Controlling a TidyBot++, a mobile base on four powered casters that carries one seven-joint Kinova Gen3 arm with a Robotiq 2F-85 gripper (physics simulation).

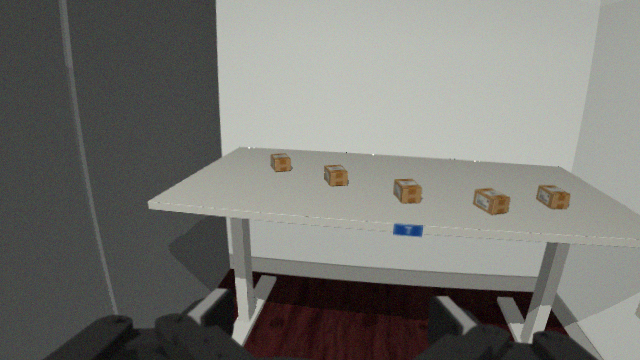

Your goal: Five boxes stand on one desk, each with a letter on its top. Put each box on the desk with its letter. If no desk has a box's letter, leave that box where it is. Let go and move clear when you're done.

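Note:
Five brown cardboard boxes stand apart on a white desk point(210, 192). From left to right they are a first box point(281, 162) near the back left, a second box point(336, 175), a third box point(408, 191) near the middle, a fourth box point(491, 201) near the front edge and a fifth box point(553, 197) at the right. Pale labels show on them; the letters on their tops are too small to read. A blue plate point(408, 230) on the desk's front edge bears a letter, perhaps T. My gripper point(330, 315) is open and empty, in front of the desk and well away from the boxes.
A dark grey wall or panel point(150, 125) stands close at the left. A white wall point(400, 75) rises behind the desk, and another wall point(615, 100) is at the right. The desk's legs point(242, 270) point(547, 285) stand on the dark red wooden floor point(350, 330).

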